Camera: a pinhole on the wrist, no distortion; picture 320 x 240 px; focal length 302.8 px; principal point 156.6 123.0 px. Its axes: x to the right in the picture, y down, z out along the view. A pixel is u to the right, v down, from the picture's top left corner.
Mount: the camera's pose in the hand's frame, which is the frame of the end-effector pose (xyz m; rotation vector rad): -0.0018 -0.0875 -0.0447 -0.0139 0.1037 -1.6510
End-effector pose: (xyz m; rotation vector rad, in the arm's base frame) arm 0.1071 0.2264 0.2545 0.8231 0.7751 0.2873
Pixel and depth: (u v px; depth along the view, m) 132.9 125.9 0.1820
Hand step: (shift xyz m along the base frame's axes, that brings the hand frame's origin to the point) 0.1032 -0.1238 -0.0112
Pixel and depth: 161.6 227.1 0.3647
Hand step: 0.3170 -0.1764 -0.0359
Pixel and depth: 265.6 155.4 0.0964
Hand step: 0.0361 -0.1054 -0.0815
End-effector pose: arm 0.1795 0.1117 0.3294 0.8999 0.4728 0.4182
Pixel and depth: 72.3 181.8 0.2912
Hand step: 0.2071 -0.1293 0.0899
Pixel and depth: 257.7 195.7 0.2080
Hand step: 0.1577 -0.1649 -0.0711
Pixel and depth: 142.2 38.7 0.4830
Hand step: 0.1786 -0.3850 0.1922
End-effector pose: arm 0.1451 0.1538 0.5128 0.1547 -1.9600 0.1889
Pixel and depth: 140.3 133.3 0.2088
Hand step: -0.1378 -0.1212 -0.0373
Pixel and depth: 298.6 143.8 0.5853
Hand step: -0.4131 -0.4975 -0.1213
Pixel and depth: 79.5 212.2 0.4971
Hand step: -0.4747 -0.0975 0.0056
